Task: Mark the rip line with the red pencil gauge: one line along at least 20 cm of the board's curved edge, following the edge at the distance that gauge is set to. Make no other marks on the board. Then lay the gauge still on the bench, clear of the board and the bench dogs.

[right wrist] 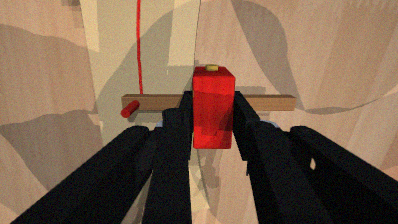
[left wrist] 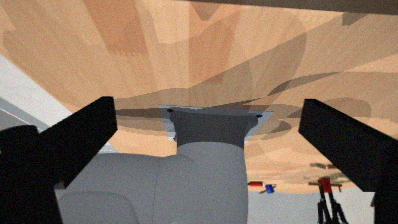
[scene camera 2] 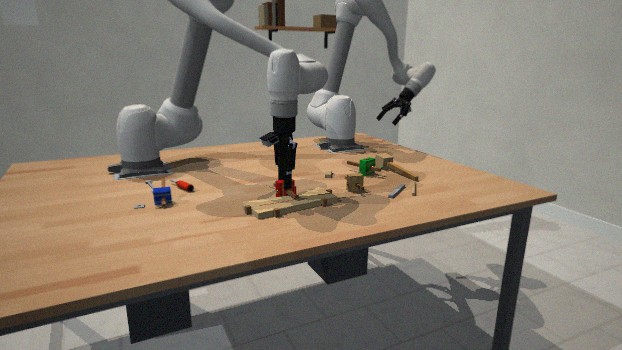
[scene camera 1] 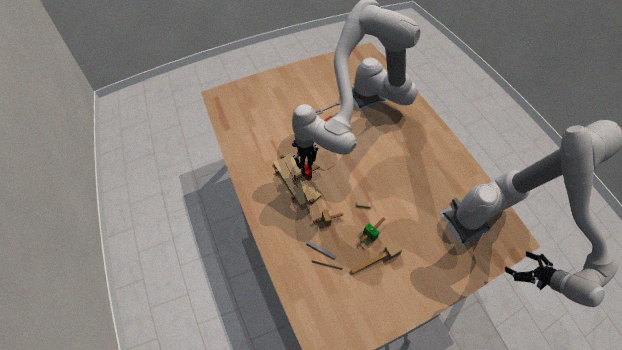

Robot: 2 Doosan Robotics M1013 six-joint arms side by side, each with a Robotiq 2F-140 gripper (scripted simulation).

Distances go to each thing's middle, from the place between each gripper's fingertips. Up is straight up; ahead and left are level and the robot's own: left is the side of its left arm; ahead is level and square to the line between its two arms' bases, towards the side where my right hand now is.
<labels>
Now: right hand [scene camera 2: 285, 187] 7 cm short of the pale board [scene camera 1: 302, 190] and 7 cm above it. From my right hand the other things lie so: red pencil gauge [right wrist: 213, 88] 4 cm below, 1 cm to the right, 1 cm ahead.
The red pencil gauge lies 650 mm ahead of my left hand [scene camera 1: 516, 261], 960 mm to the right of it and 80 mm below it. From my left hand the other things lie so: pale board: 700 mm ahead, 950 mm to the right, 110 mm below.
</labels>
